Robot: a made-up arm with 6 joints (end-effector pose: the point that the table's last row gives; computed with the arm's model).
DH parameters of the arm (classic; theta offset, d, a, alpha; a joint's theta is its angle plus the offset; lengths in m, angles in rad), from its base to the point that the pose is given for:
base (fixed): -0.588 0 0.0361 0
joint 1: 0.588 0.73 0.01 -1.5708
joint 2: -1.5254 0 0.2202 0
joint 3: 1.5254 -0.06 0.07 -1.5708
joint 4: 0 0.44 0 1.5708
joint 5: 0 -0.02 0.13 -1.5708
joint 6: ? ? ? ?
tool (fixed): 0.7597 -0.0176 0 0
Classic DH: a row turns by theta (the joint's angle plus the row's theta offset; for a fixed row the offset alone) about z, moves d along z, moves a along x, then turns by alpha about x.
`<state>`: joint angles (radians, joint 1 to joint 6).
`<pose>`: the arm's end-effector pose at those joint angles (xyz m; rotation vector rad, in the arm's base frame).
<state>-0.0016 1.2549 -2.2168 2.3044 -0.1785 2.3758</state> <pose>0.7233 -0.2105 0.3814 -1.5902 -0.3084 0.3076</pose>
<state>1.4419 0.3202 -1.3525 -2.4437 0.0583 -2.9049</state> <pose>0.0609 0.6295 0.5887 0.1623 0.5526 0.3053</pose>
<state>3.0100 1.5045 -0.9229 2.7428 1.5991 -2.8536</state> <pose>-0.0994 -0.0590 0.1104 -0.2891 0.1658 2.5344</pose>
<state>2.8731 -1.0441 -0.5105 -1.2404 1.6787 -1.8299</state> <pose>-0.2490 0.3511 0.8780 1.2765 1.9322 -0.7067</pose>
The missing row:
joint 6: 1.2827 0.2033 -0.0153 1.9578
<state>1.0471 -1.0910 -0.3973 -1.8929 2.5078 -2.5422</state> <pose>0.3603 0.0059 0.9934 2.2069 -1.2415 -1.3096</pose>
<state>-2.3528 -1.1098 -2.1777 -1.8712 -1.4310 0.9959</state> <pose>0.3045 0.0365 1.1759 -2.6227 0.1115 -0.4309</pose>
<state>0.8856 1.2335 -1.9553 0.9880 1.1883 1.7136</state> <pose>0.3933 0.5148 0.2987 -0.2229 2.3058 -1.5275</pose>
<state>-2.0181 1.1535 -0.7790 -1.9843 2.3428 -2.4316</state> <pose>-0.3274 -0.1409 0.3688 1.0837 0.6358 2.3052</pose>
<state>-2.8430 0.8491 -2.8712 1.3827 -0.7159 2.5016</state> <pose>-0.6218 0.1048 1.1765 0.8241 -2.4007 0.7348</pose>
